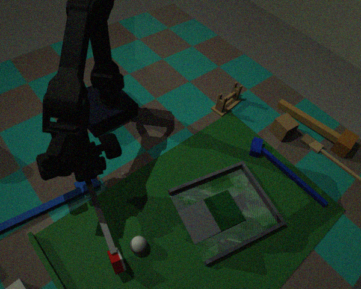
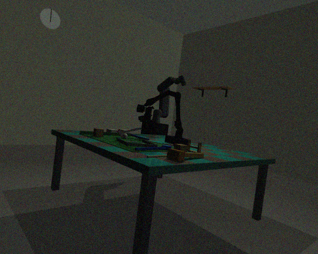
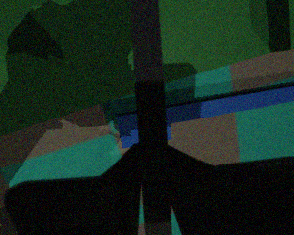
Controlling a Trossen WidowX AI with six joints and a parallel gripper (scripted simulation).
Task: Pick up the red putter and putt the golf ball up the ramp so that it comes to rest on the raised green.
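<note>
Now: gripper tip 110 mm short of the red putter and 40 mm to the left of it. From my gripper tip the other things lie so: white golf ball (220 mm ahead, 50 mm below, 20 mm to the right).
</note>
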